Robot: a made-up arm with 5 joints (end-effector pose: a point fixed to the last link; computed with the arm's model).
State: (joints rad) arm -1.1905 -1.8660 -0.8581 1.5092 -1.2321
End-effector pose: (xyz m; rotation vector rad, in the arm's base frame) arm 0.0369 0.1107 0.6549 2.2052 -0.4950 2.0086
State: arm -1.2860 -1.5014 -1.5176 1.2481 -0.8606
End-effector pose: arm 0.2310 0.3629 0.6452 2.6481 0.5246 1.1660
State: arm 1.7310 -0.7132 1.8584 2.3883 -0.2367
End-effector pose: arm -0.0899 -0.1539 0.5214 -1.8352 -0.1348 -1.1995
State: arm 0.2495 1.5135 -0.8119 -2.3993 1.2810
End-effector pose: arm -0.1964 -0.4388 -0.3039 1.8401 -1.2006 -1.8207
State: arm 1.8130 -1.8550 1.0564 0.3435 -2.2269
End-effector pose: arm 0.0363 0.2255 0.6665 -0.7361 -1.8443 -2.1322
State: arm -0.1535 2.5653 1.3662 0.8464 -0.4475
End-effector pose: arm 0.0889 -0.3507 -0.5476 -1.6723 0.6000 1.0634
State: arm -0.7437 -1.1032 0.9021 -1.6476 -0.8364
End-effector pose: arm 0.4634 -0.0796 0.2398 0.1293 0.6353 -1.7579
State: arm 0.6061 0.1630 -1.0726 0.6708 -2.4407
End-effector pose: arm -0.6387 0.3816 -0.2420 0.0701 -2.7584 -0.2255
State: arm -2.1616 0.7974 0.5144 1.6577 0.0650
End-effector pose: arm 0.3089 -0.4109 -0.2434 0.2138 -0.9602 -1.5370
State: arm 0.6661 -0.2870 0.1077 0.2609 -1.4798
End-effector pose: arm -0.4309 0.6788 -0.1028 -0.0225 1.4571 0.9457
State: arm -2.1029 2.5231 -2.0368 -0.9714 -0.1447
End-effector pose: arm 0.1116 0.7876 -0.2475 -0.6588 -1.6292 0.4508
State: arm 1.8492 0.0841 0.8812 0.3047 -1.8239
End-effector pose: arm -0.7614 0.0325 -0.1100 -0.9130 0.6755 1.9517
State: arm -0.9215 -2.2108 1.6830 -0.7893 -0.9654
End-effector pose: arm -0.1492 -0.5874 0.2046 2.0407 -0.4331 -1.7128
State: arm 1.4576 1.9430 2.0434 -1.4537 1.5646
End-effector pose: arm -0.3007 0.2292 -0.6092 -0.4155 1.1761 0.0819
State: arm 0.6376 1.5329 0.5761 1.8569 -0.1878
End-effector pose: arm -0.0108 0.2653 -0.4324 0.1767 0.3379 1.2328
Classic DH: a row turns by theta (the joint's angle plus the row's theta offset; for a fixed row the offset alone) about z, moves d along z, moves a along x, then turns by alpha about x. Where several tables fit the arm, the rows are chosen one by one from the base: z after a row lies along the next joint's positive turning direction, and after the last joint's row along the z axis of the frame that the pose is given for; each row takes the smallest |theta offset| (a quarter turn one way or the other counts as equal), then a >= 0, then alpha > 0; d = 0 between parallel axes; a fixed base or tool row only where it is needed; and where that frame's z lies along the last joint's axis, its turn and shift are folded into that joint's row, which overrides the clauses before.
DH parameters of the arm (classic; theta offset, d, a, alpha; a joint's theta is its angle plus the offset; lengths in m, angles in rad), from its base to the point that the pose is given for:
joint 1: 1.5708 0.03 0.07 -1.5708
joint 2: -1.5708 0.14 0.04 1.5708
joint 3: 0 -0.43 -0.3 1.5708
joint 4: 0 0.2 -0.05 -1.5708
joint 5: -1.5708 -0.2 0.1 -1.5708
tool (fixed): 0 -0.03 0 0

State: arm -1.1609 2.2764 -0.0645 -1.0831 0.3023
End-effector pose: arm -0.5030 -0.3620 -0.0257 2.4913 -1.7929 -0.5194
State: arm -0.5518 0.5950 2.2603 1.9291 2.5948
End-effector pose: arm 0.1365 0.4667 0.0236 -2.1519 1.7790 -0.0761
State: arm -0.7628 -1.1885 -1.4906 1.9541 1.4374
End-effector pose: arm 0.0837 0.4516 0.2414 1.5515 0.8582 -2.2626
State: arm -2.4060 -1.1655 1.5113 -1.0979 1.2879
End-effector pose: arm -0.2207 -0.2559 0.6457 1.9661 -0.2314 1.4728
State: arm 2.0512 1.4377 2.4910 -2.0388 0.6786
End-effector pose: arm -0.5842 -0.4050 -0.2182 -1.5635 2.3428 1.1703
